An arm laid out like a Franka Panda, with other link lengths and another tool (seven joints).
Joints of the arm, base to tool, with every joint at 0 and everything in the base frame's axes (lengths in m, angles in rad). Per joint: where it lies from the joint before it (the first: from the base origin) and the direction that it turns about. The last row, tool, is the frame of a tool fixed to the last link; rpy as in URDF.
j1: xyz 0.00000 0.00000 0.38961 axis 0 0 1
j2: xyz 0.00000 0.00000 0.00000 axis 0 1 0
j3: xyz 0.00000 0.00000 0.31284 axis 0 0 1
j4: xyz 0.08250 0.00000 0.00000 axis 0 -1 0
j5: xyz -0.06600 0.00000 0.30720 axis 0 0 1
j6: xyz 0.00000 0.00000 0.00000 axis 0 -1 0
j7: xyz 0.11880 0.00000 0.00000 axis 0 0 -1
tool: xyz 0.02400 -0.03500 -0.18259 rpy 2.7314 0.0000 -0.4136
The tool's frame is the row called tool.
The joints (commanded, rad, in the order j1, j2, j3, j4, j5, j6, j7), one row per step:
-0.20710, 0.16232, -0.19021, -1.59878, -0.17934, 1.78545, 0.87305
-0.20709, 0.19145, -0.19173, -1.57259, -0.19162, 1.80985, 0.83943
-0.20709, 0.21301, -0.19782, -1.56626, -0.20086, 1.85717, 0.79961
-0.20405, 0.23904, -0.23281, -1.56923, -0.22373, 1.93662, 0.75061
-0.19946, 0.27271, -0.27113, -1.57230, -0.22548, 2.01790, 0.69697
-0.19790, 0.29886, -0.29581, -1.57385, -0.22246, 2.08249, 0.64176
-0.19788, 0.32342, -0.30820, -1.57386, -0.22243, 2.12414, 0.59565
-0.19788, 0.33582, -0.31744, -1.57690, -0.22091, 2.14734, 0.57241
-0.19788, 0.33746, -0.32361, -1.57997, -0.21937, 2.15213, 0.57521
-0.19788, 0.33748, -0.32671, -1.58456, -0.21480, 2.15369, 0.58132
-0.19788, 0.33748, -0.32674, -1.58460, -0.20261, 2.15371, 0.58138
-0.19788, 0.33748, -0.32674, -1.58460, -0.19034, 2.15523, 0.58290
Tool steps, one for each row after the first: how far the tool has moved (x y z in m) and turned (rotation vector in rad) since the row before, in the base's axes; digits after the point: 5 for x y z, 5 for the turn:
0.01243, -0.00623, -0.00080, -0.02237, -0.00606, 0.03973
0.01143, -0.00754, -0.00263, -0.02275, -0.01466, 0.04563
0.00834, -0.02186, -0.00278, -0.04934, -0.01943, 0.04097
0.00896, -0.02002, -0.00757, -0.03432, -0.01719, 0.04126
0.00812, -0.01376, -0.00524, -0.02626, -0.01116, 0.04755
0.00708, -0.00804, -0.00735, -0.01864, 0.00483, 0.04362
0.00232, -0.00525, -0.00466, -0.00889, 0.00300, 0.01910
-0.00175, -0.00284, -0.00136, -0.00060, -0.00124, -0.00776
-0.00176, -0.00094, -0.00205, 0.00482, -0.00161, -0.01008
0.00019, 0.00084, -0.00079, 0.00986, -0.00597, -0.00406
0.00039, 0.00086, -0.00056, 0.00944, -0.00786, -0.00499

